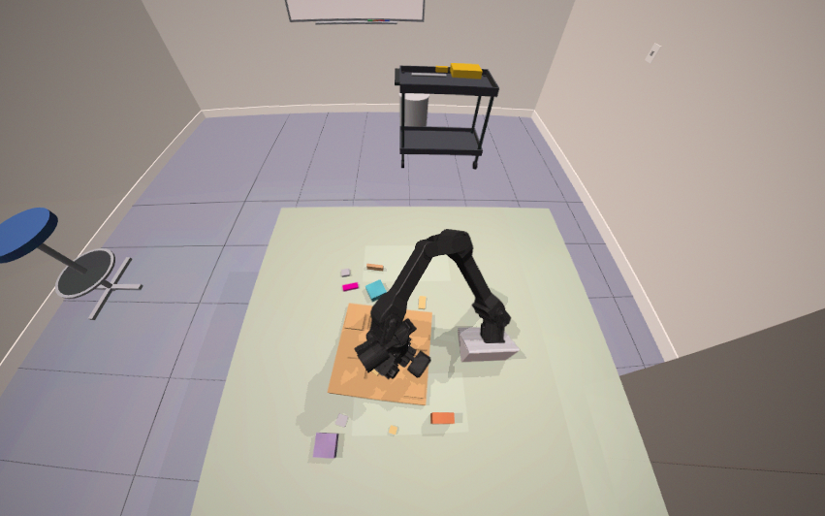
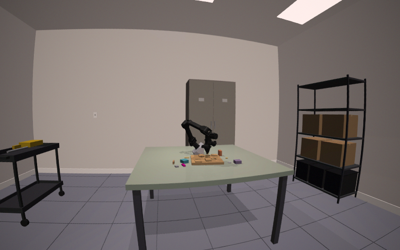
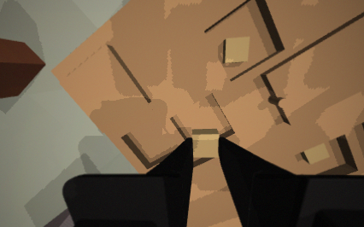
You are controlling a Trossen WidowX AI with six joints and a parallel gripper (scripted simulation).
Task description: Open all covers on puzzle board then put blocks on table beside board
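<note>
The orange block lies 170 mm to the left of my gripper tip, 130 mm behind it and 30 mm below it. Also, from my gripper tip: purple block (250 mm to the left, 190 mm ahead, 40 mm below); magenta bar (260 mm to the right, 190 mm ahead, 50 mm below); teal block (240 mm to the right, 90 mm ahead, 40 mm below).
</note>
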